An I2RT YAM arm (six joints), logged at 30 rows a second.
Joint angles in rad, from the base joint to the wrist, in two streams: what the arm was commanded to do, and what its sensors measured. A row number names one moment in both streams.
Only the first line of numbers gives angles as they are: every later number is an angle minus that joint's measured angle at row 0.
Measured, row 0:
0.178, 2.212, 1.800, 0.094, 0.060, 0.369
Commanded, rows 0 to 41:
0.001, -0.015, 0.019, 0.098, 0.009, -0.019
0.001, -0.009, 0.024, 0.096, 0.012, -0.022
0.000, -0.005, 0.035, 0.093, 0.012, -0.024
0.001, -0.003, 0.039, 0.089, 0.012, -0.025
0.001, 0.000, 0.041, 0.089, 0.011, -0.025
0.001, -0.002, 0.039, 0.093, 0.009, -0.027
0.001, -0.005, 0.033, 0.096, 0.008, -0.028
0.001, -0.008, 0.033, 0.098, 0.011, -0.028
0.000, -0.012, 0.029, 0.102, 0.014, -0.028
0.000, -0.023, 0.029, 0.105, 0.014, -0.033
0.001, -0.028, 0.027, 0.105, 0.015, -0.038
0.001, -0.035, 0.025, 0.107, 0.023, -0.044
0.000, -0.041, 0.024, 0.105, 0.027, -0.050
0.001, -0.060, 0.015, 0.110, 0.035, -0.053
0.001, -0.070, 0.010, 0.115, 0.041, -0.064
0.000, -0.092, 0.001, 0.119, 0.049, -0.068
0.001, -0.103, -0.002, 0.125, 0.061, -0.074
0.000, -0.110, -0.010, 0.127, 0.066, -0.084
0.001, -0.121, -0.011, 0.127, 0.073, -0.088
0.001, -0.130, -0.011, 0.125, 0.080, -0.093
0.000, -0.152, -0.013, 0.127, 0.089, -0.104
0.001, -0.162, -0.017, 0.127, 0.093, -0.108
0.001, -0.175, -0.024, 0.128, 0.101, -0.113
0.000, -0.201, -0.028, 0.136, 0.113, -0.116
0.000, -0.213, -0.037, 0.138, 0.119, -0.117
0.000, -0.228, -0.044, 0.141, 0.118, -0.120
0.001, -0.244, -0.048, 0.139, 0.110, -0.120
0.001, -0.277, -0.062, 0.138, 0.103, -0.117
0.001, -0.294, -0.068, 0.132, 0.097, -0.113
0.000, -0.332, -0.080, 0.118, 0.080, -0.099
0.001, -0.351, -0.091, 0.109, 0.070, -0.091
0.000, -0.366, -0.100, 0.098, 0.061, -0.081
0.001, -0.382, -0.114, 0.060, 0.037, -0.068
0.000, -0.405, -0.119, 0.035, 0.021, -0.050
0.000, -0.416, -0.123, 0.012, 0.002, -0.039
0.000, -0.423, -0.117, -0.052, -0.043, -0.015
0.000, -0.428, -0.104, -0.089, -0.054, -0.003
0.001, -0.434, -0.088, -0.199, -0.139, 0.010
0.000, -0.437, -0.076, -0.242, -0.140, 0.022
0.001, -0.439, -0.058, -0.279, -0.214, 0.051
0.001, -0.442, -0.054, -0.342, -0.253, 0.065
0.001, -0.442, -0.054, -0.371, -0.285, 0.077
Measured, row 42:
0.000, -0.431, -0.093, -0.132, -0.093, 0.000
